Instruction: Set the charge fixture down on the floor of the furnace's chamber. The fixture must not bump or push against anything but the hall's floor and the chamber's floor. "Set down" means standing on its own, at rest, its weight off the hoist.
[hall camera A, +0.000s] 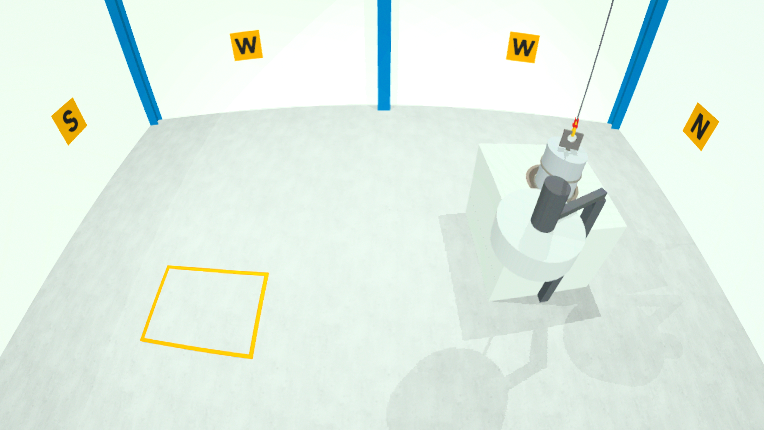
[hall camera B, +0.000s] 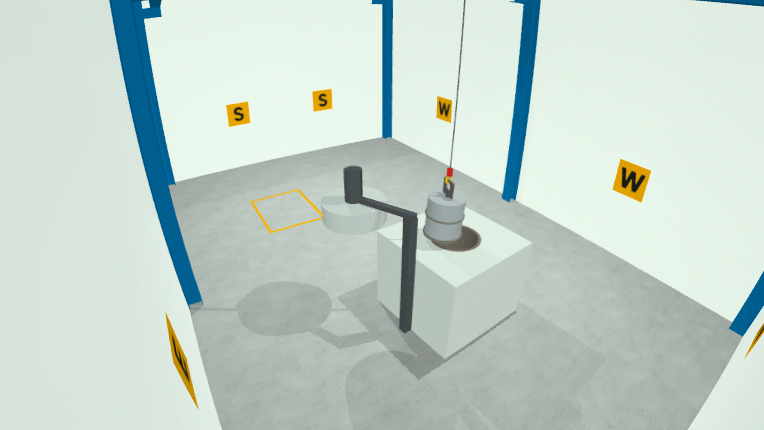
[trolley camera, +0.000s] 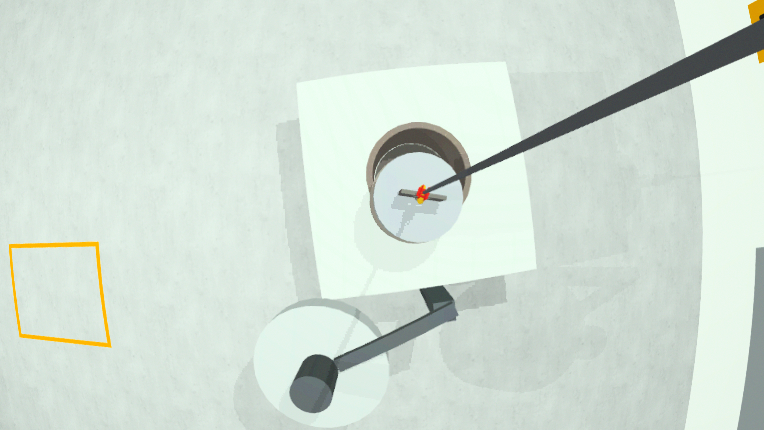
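Note:
The charge fixture (hall camera A: 562, 166) (hall camera B: 445, 213) (trolley camera: 417, 227) is a grey drum with a lifting plate on top. It hangs upright from my hook (hall camera A: 574, 129) (hall camera B: 449, 180) (trolley camera: 421, 193), which is engaged in the plate. The furnace (hall camera A: 481, 224) (hall camera B: 489, 307) (trolley camera: 342, 160) is a pale block with a round chamber mouth in its top. The mouth's brown rim (hall camera A: 530, 177) (trolley camera: 417, 125) is partly hidden by the drum. In the trolley view the drum is off-centre toward the bottom of the picture and covers the lower rim. Whether its bottom edge touches the rim cannot be told. The chamber's floor is hidden.
A round pale lid (hall camera A: 513, 235) (hall camera B: 342, 216) (trolley camera: 278, 352) with a dark cylinder (hall camera A: 550, 205) (hall camera B: 352, 184) (trolley camera: 310, 389) is held beside the furnace by a dark arm (hall camera B: 387, 207) (trolley camera: 398, 336) and post (hall camera B: 407, 277). A yellow floor outline (hall camera A: 218, 270) (hall camera B: 260, 217) (trolley camera: 104, 293) lies farther away.

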